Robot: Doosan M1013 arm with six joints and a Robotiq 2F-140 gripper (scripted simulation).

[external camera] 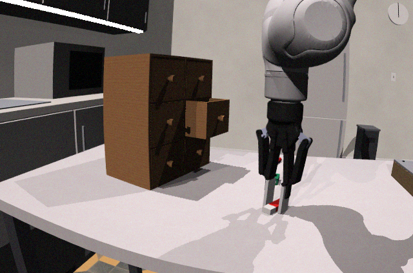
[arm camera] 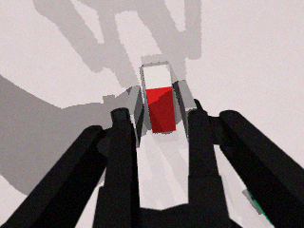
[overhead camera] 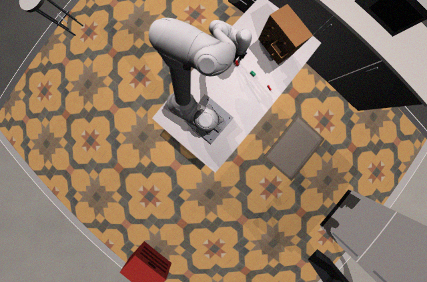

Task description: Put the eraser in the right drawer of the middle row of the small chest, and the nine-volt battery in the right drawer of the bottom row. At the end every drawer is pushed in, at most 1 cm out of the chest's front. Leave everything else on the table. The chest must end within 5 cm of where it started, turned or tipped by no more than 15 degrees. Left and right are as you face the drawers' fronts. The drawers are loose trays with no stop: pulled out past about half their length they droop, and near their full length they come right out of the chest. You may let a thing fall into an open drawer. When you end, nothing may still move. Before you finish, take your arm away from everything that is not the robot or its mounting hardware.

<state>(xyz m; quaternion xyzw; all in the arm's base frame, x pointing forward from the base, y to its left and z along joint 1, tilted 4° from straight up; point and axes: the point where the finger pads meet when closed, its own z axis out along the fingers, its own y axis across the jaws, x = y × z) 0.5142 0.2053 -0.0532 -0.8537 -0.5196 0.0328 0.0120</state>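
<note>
Now: hand 30 mm short of the green nine-volt battery, 160 mm to the left of it and 20 mm above it. The rest, counted from my hand: red cylinder: 50 mm ahead, 360 mm to the right, 30 mm below; then white eraser: 10 mm to the left, 30 mm below.
</note>
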